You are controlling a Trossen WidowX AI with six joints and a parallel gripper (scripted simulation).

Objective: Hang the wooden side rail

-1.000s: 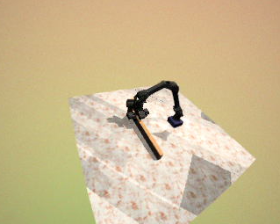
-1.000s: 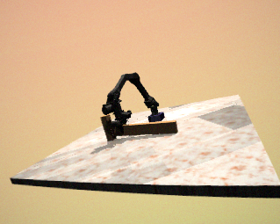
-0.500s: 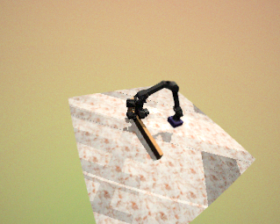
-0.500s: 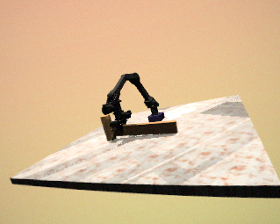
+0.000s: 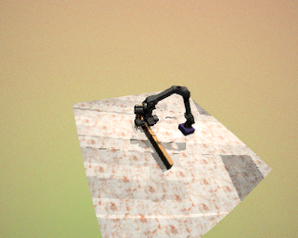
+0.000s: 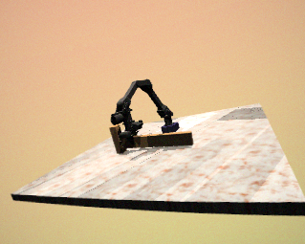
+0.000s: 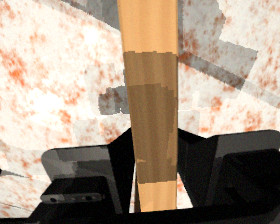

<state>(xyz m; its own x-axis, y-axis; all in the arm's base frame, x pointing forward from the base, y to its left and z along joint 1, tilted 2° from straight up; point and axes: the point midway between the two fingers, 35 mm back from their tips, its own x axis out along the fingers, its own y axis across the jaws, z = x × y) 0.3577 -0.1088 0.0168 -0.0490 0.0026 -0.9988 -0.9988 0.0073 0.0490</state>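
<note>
The headboard post is 11 cm to the right of my gripper tip and 4 cm above it.
</note>
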